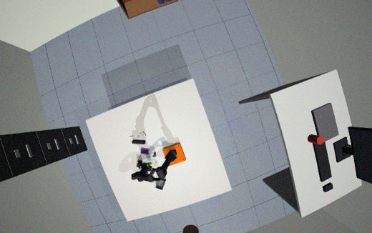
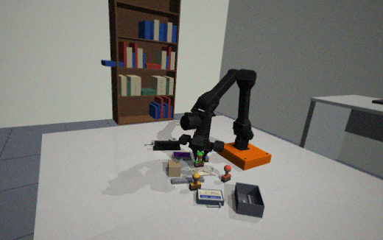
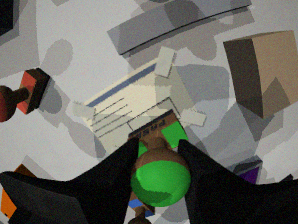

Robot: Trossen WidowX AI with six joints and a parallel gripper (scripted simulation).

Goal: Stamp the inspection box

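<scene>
Right now my gripper tip is 10 mm past the pale card, 10 mm to the right of it and 50 mm above it. Also, from my gripper tip: grey bar 80 mm ahead, 60 mm to the left, 40 mm below; then blue-topped stamp 80 mm behind, 80 mm to the right, 30 mm below; then tan block 110 mm ahead, 20 mm to the right, 20 mm below.
</scene>
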